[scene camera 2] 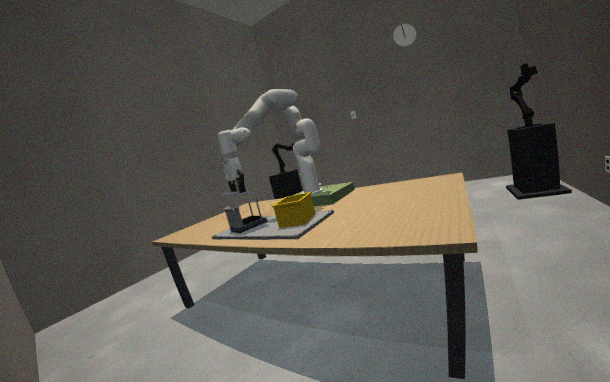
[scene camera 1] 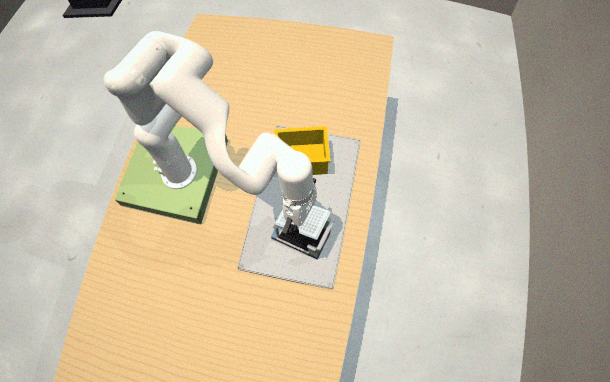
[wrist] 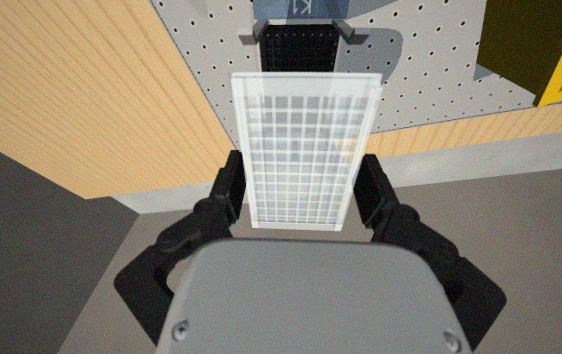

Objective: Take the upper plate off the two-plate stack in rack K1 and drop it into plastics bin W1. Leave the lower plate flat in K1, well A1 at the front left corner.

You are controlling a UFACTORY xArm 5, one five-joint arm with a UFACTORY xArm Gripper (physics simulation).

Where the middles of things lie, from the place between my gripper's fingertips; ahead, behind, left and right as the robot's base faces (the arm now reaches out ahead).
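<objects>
Black plate (wrist: 300, 47): 14 cm below my hand.
</objects>
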